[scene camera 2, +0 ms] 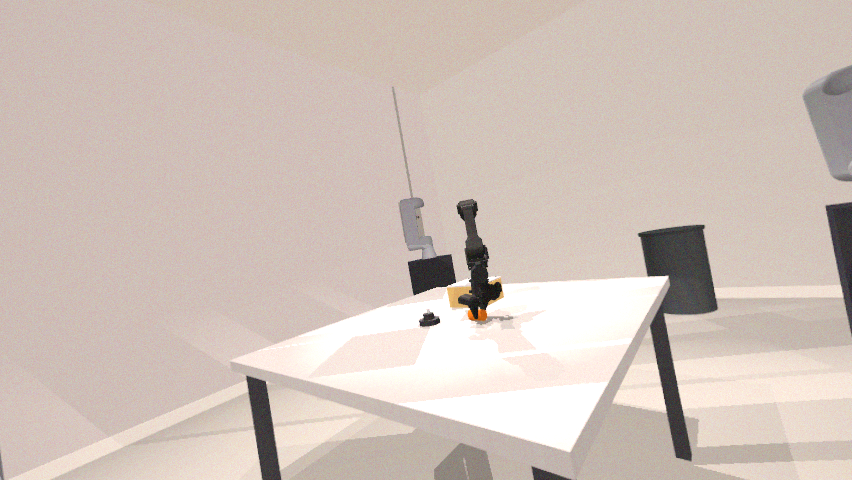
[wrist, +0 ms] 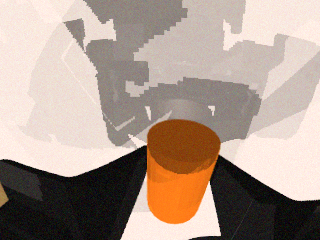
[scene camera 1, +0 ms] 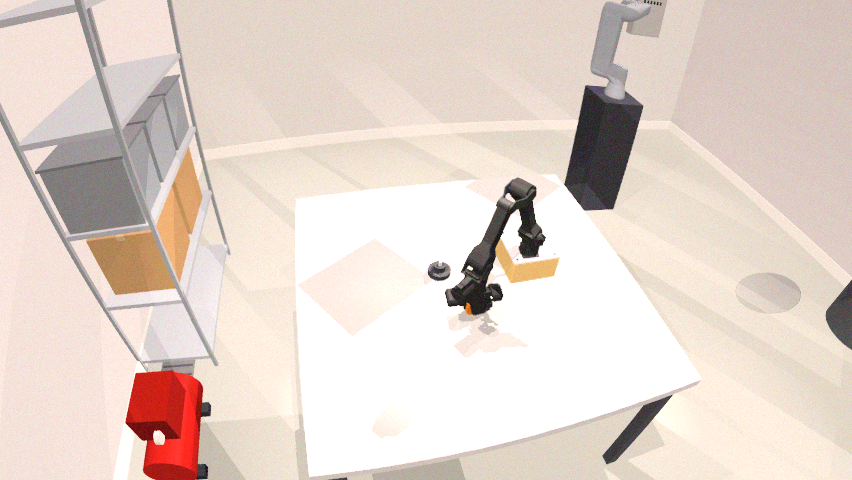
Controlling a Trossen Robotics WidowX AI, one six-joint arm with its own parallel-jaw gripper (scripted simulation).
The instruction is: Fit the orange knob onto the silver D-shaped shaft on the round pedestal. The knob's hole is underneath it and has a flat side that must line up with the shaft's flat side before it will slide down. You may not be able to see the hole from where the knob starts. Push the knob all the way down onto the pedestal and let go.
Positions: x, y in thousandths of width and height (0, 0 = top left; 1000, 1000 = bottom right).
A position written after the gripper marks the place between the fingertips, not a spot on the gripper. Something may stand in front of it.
gripper: scene camera 2 563, 661; wrist 561, 648; scene camera 1 552, 641
